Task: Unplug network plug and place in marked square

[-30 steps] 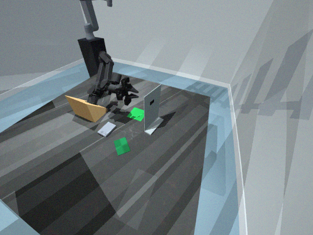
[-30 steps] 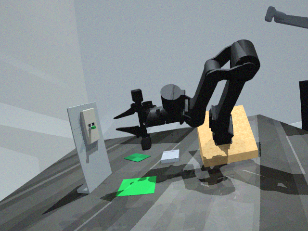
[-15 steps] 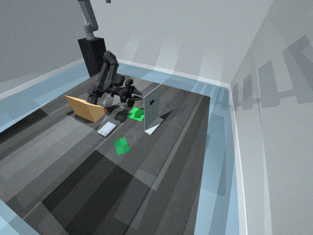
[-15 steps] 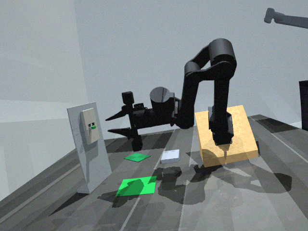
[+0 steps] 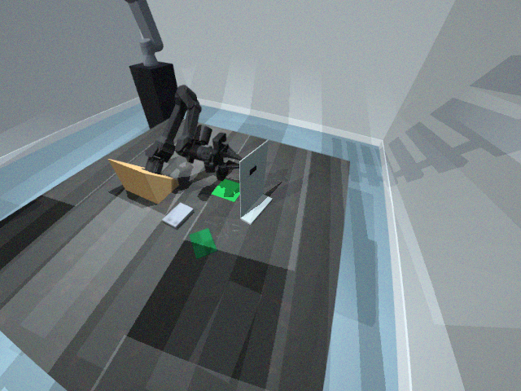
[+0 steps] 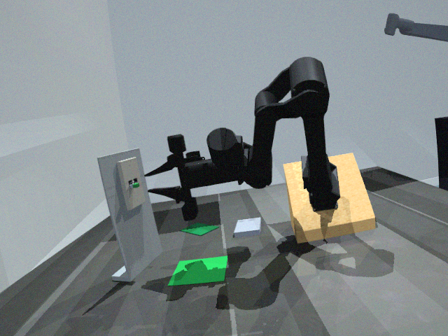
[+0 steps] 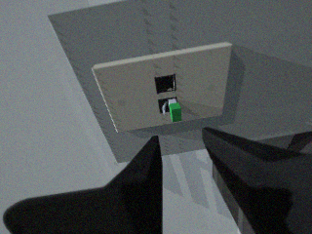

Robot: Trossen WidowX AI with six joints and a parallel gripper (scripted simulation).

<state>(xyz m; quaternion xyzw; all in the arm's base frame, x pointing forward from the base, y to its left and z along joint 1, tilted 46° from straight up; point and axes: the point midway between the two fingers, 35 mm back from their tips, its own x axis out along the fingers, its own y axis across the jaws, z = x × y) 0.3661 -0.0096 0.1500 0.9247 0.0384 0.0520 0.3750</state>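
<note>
Now: gripper tip 40 mm short of the white network plug and 10 mm to the left of it. Round my gripper tip: grey panel (80 mm below, 60 mm ahead, 20 mm to the right).
</note>
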